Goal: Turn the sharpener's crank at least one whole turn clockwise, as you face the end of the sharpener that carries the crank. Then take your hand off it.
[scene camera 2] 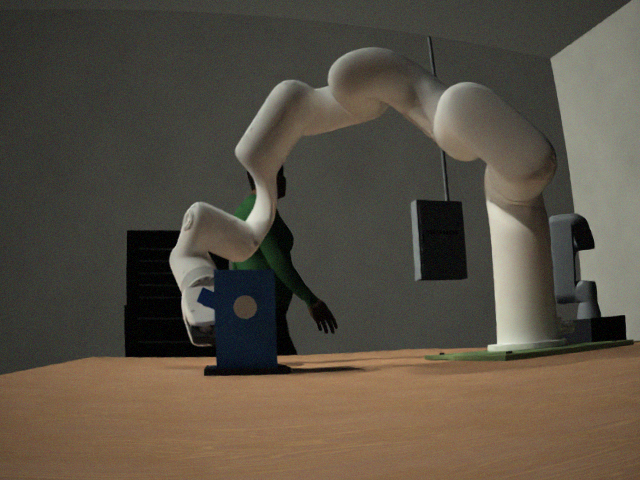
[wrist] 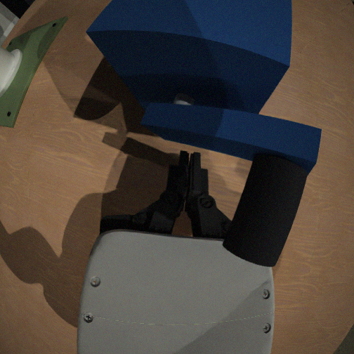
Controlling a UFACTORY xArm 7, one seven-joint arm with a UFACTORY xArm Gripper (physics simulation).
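Pixels of known places: arm's base, link origin: [scene camera 2: 527, 348].
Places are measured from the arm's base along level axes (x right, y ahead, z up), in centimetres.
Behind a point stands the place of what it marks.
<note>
The blue sharpener [scene camera 2: 258, 341] {x 0.9, y 41.3, z 3.3 cm} [wrist: 200, 55] stands upright on its dark base on the table, with a round tan disc on the face toward scene camera 2. Its blue crank arm [scene camera 2: 205, 298] [wrist: 230, 129] points out to one side, past the body's left edge in the scene view. The crank's black handle [wrist: 267, 210] sticks out toward the wrist camera; in the scene view it is hidden. My gripper [wrist: 187, 163] is shut with nothing between its fingers. Its fingertips are beside the handle, to its left in the wrist view, near the crank arm; contact cannot be told. The sharpener hides the fingers in the scene view.
The wooden table [scene camera 2: 361, 423] {x -44.0, y 48.9, z -0.7 cm} [wrist: 50, 165] carries the green base plate [scene camera 2: 465, 355] {x -1.4, y 12.9, z 0.0 cm} [wrist: 31, 70] under my arm. A dark box [scene camera 2: 439, 240] hangs from a rod at the back. A person in green [scene camera 2: 284, 258] stands behind the table, near a black cabinet [scene camera 2: 152, 294].
</note>
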